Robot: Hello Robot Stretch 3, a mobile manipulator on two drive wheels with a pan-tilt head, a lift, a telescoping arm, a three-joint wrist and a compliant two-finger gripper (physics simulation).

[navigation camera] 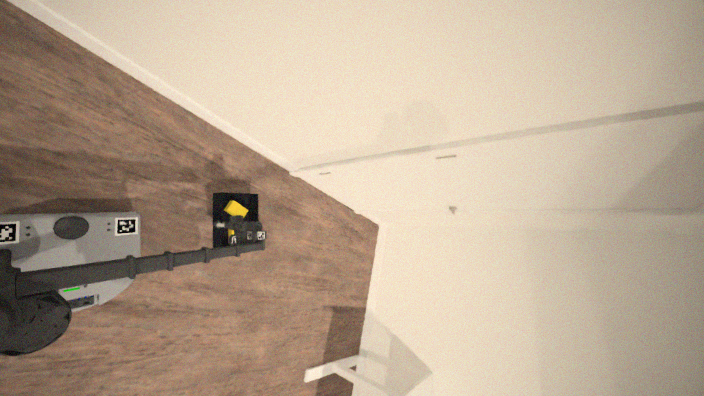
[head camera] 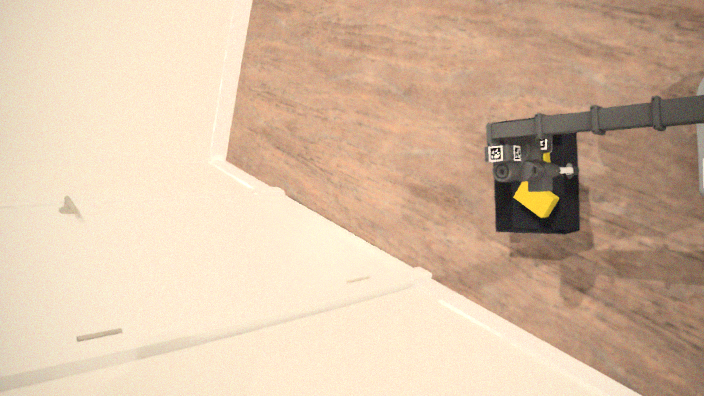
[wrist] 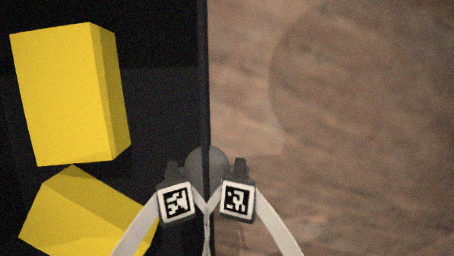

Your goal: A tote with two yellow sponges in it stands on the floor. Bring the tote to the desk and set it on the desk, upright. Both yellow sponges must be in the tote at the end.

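Frame: origin at the robot's base, x left, y back, z up, level; centimetres.
Seen in the pictures: gripper, fingertip midpoint: (navigation camera: pixel 217 223) (head camera: pixel 570 171) (wrist: pixel 207 165); robot's base at its link origin: (navigation camera: pixel 72 226).
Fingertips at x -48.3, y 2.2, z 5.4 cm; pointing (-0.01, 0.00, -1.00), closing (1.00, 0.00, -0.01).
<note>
Offsets run from my fingertips to a thing's top centre. Level surfaces: height alone.
The black tote @[dx -9.7, dy -0.7, dz +5.0 cm] (head camera: pixel 511 225) (navigation camera: pixel 250 200) (wrist: pixel 165 100) is upright, seen from above. One yellow sponge @[dx -10.9, dy -6.7, dz -0.3 cm] (head camera: pixel 542 202) (navigation camera: pixel 236 208) (wrist: pixel 75 220) lies slanted in it. The other yellow sponge @[dx -10.6, dy +5.3, dz -0.3 cm] (wrist: pixel 65 95) lies beyond it in the wrist view; a small part of it (head camera: pixel 546 157) (navigation camera: pixel 231 233) shows past the arm's wrist in the other two views. My gripper (head camera: pixel 570 170) (navigation camera: pixel 218 226) (wrist: pixel 207 165) is shut on the tote's side wall, a fingertip on each face. The tote's shadow falls beside it; its height off the floor is unclear. I cannot make out the desk.
My arm (head camera: pixel 625 116) (navigation camera: pixel 170 260) reaches over the tote. My base (navigation camera: pixel 100 245) stands at the left in the navigation view. Pale walls (head camera: pixel 125 260) (navigation camera: pixel 500 275) meet the wooden floor @[dz -5.3 cm] (head camera: pixel 375 100) near the tote. A white bar frame (navigation camera: pixel 322 373) stands at the bottom.
</note>
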